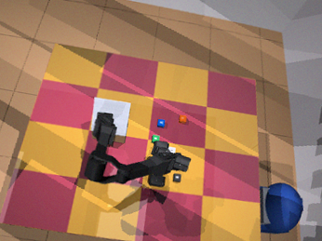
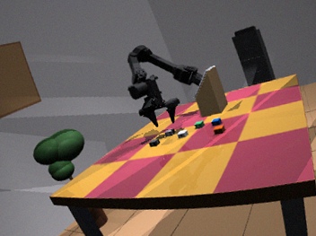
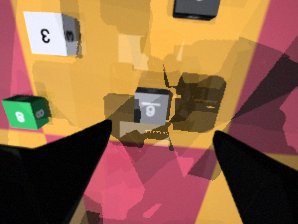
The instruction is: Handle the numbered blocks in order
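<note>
Right now the grey block is 1 cm ahead of my gripper tip, 1 cm to the left of it and 4 cm below it. From my gripper tip the other things lie so: black block: 10 cm ahead, 2 cm to the right, 4 cm below; then white block: 7 cm ahead, 10 cm to the left, 4 cm below; then green block: 1 cm behind, 15 cm to the left, 4 cm below.
</note>
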